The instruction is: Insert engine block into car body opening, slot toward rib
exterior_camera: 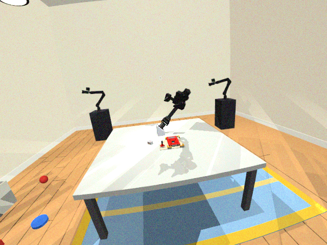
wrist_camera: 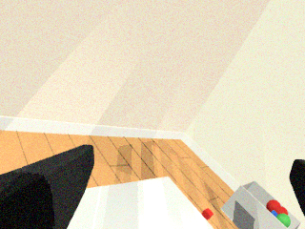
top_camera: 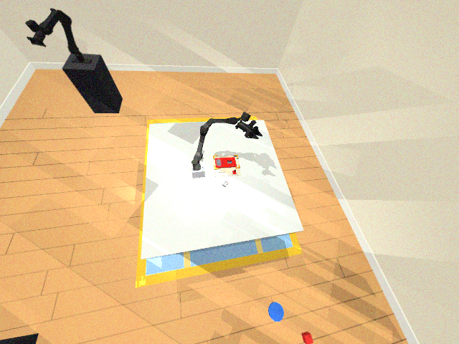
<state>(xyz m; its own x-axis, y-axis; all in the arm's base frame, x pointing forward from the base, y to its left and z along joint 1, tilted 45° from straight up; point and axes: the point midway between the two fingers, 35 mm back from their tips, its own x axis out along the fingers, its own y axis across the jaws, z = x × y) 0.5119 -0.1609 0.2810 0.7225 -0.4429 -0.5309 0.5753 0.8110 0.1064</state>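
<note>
Right now the engine block is 260 mm behind my gripper tip, 190 mm to the right of it and 420 mm below it.
</note>
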